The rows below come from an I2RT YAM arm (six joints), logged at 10 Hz.
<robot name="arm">
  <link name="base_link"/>
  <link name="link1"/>
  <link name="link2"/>
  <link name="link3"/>
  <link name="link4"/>
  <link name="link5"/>
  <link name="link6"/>
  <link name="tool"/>
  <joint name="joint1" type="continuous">
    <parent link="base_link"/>
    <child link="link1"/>
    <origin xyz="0 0 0.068" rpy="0 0 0"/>
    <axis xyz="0 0 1"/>
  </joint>
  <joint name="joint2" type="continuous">
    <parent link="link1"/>
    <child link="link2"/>
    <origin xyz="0.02 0.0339 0.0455" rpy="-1.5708 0 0"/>
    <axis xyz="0 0 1"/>
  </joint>
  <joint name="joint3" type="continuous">
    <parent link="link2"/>
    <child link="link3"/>
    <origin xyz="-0.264 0 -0.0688" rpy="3.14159 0 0"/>
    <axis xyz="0 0 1"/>
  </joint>
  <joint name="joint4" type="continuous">
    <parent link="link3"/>
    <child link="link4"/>
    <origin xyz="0.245 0.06 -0.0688" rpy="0 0 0"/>
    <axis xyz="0 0 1"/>
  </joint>
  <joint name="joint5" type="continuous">
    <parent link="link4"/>
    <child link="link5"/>
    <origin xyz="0.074 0.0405 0.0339" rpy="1.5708 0 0"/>
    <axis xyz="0 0 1"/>
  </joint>
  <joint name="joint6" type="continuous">
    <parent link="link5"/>
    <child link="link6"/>
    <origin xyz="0.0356 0 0.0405" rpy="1.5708 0 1.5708"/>
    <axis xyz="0 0 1"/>
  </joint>
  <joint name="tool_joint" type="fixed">
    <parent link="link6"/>
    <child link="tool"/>
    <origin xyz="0 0 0" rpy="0 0 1.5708"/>
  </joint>
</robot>
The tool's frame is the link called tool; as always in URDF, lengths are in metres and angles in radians. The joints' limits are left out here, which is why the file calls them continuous.
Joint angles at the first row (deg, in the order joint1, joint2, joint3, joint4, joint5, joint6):
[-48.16, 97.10, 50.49, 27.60, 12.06, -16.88]
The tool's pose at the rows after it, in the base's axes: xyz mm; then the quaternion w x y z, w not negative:
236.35 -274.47 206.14 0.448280 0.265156 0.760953 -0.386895
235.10 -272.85 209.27 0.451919 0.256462 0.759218 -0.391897
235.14 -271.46 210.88 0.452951 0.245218 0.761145 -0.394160
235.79 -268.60 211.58 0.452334 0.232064 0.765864 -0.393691
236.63 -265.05 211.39 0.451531 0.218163 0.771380 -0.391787
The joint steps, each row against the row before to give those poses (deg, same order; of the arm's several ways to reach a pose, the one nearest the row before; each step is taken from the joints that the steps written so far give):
[-0.01, -1.34, -1.34, 1.28, -0.77, -1.12]
[-0.01, -0.73, -0.41, 0.58, -0.35, -0.98]
[0.10, -0.39, -0.17, 0.14, -0.56, -1.14]
[0.32, -0.47, -0.29, -0.26, -0.66, -1.18]
[0.42, -0.46, -0.43, -0.27, -0.72, -1.15]

